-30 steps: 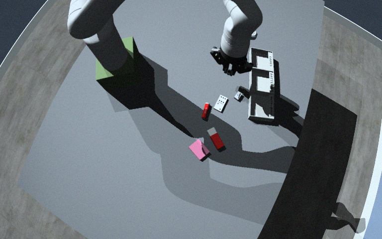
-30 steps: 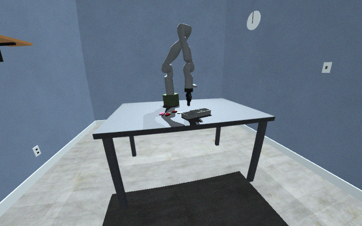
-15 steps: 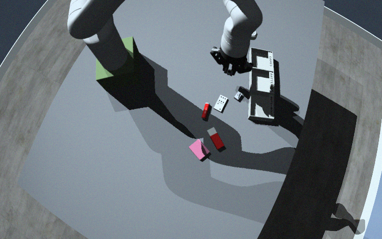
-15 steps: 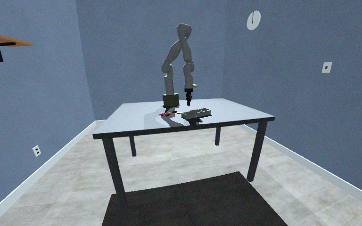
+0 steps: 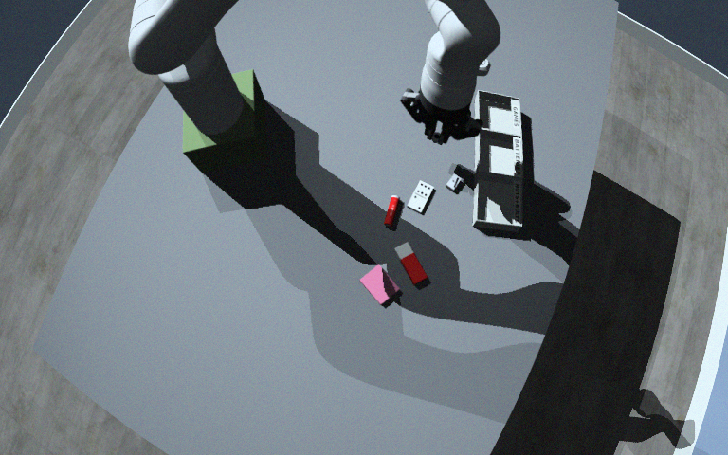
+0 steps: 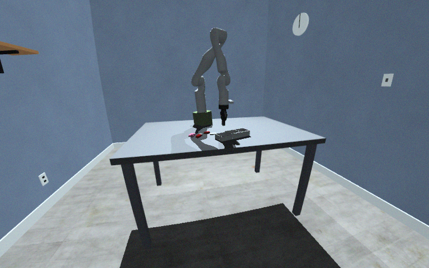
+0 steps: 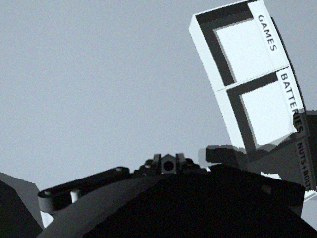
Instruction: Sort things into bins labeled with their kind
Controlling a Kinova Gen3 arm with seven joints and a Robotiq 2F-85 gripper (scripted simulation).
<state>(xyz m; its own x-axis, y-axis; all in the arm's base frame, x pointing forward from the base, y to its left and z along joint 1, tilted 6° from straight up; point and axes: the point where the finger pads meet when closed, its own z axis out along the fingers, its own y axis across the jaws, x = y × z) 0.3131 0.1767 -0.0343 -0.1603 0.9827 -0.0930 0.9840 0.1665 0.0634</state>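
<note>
My hand is 130 mm to the left of the red battery and 70 mm above it. From my hand the other things lie so: white domino 80 mm to the right, 80 mm below, 30 mm ahead; nut 20 mm below; bin row 100 mm ahead, 60 mm to the left, 60 mm below.
</note>
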